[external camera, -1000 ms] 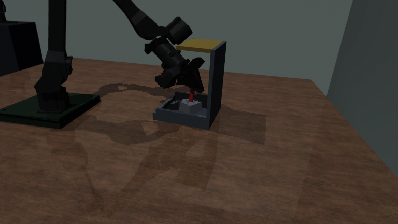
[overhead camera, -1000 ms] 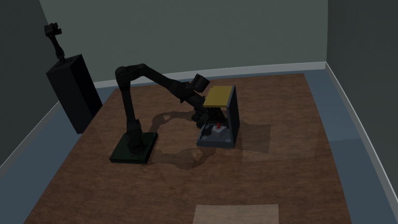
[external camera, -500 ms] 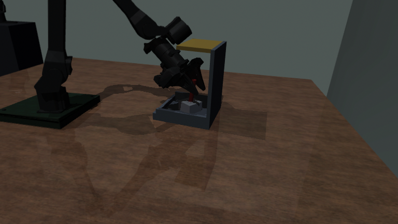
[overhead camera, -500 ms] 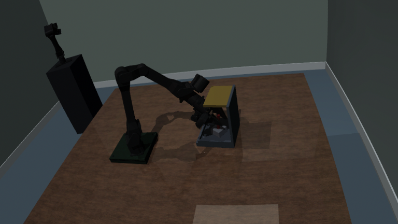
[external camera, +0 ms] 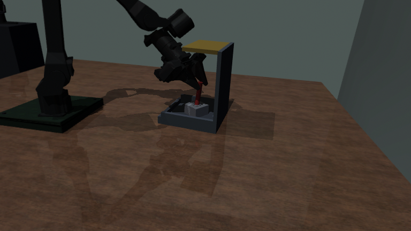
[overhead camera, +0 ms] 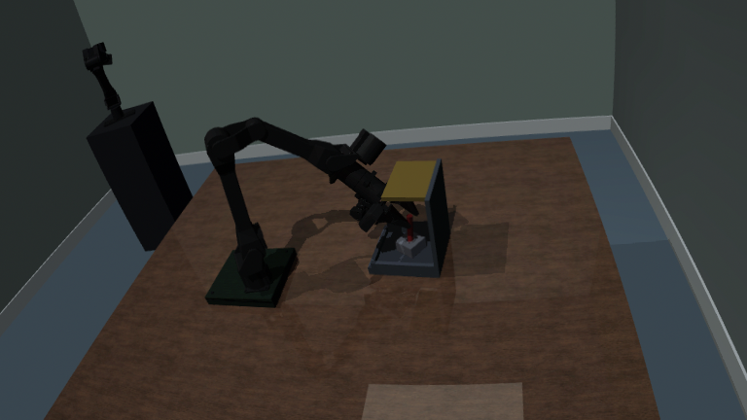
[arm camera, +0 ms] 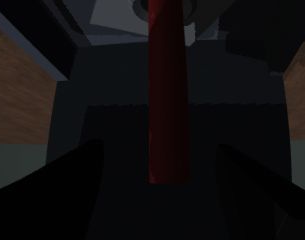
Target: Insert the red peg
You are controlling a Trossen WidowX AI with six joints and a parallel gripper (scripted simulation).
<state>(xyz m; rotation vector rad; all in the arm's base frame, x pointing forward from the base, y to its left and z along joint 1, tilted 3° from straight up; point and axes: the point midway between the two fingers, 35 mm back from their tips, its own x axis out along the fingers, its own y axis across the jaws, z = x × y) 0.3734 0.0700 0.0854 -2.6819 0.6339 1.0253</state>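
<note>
Right now the red peg is 10 mm behind my gripper tip, 10 mm to the left of it and 30 mm below it. From my gripper tip the other things lie so: yellow roof: 10 mm ahead, 10 mm to the right, 120 mm above; back wall: 60 mm ahead, 20 mm to the right, 20 mm above.
</note>
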